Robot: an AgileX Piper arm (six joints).
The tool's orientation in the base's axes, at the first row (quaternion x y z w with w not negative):
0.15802, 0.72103, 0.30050, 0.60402
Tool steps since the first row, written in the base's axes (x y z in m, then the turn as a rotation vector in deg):
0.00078, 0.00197, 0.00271, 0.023, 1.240, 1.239
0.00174, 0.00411, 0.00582, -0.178, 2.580, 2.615
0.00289, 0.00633, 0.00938, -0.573, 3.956, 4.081
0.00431, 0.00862, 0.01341, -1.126, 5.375, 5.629
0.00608, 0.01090, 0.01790, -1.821, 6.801, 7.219
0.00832, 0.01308, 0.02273, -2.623, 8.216, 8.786
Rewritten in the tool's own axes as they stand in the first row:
-0.00111, 0.00310, 0.00099, -0.234, 1.724, 0.212
-0.00247, 0.00656, 0.00216, -0.466, 3.642, 0.219
-0.00418, 0.01034, 0.00348, -0.703, 5.669, 0.039
-0.00626, 0.01442, 0.00505, -0.944, 7.802, -0.290
-0.00879, 0.01874, 0.00691, -1.182, 9.986, -0.758
-0.01174, 0.02313, 0.00917, -1.386, 12.161, -1.330

